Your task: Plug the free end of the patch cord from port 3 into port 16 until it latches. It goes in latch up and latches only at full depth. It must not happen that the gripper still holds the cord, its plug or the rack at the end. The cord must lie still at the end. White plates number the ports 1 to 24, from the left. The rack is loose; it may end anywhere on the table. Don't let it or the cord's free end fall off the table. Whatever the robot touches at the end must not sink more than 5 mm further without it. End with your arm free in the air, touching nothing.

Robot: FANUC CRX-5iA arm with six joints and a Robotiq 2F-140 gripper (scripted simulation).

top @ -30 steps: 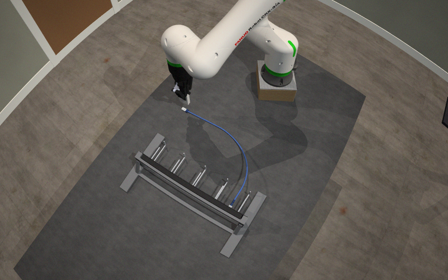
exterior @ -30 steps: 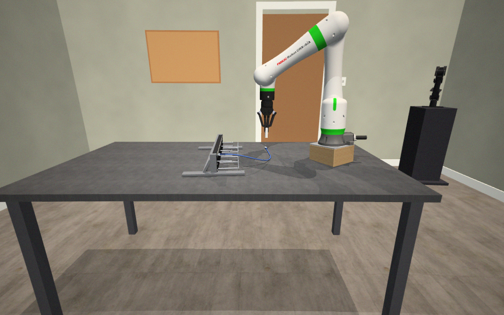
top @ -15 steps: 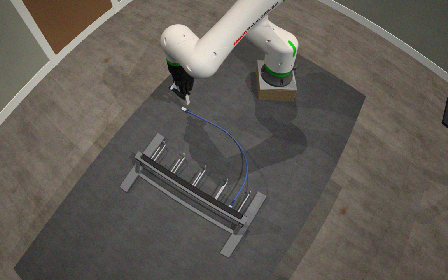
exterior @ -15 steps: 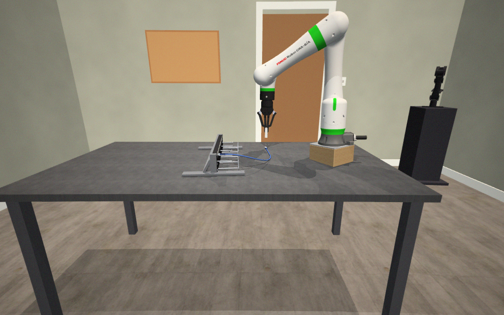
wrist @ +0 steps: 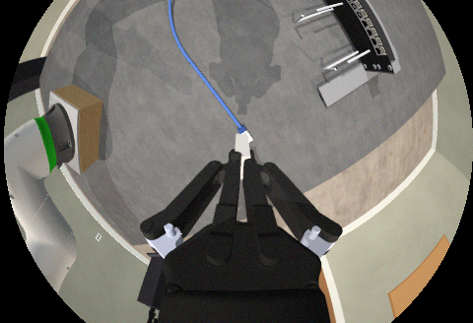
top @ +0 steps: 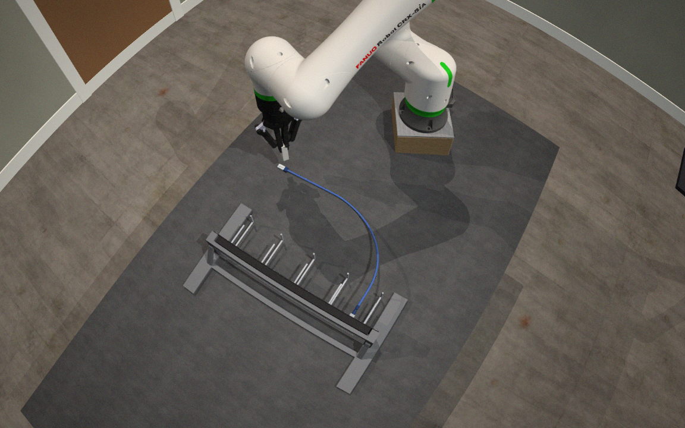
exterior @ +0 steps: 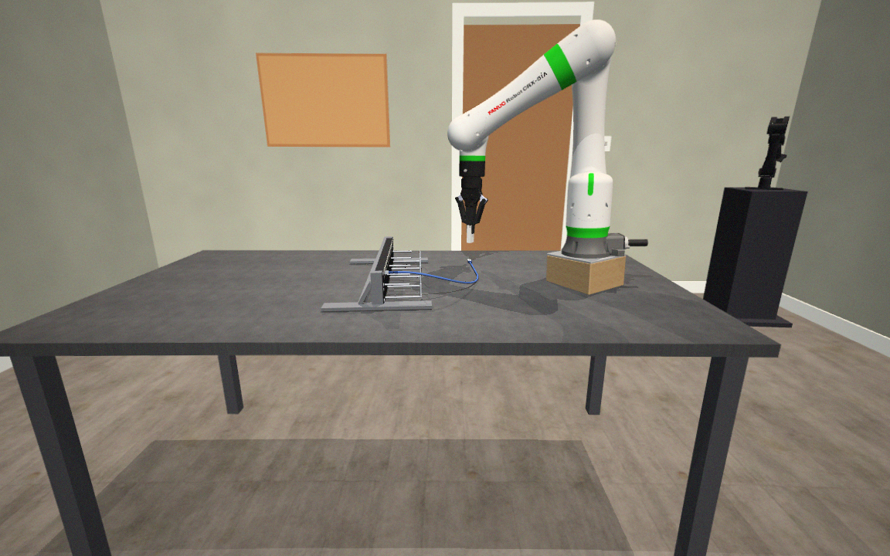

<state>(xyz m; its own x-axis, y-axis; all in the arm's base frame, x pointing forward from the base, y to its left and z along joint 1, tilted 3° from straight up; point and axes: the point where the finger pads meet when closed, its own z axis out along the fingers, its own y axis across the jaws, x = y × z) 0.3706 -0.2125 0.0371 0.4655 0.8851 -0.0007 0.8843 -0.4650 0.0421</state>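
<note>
Right now the plug is 110 mm below my hand and 20 mm to the right of it.
</note>
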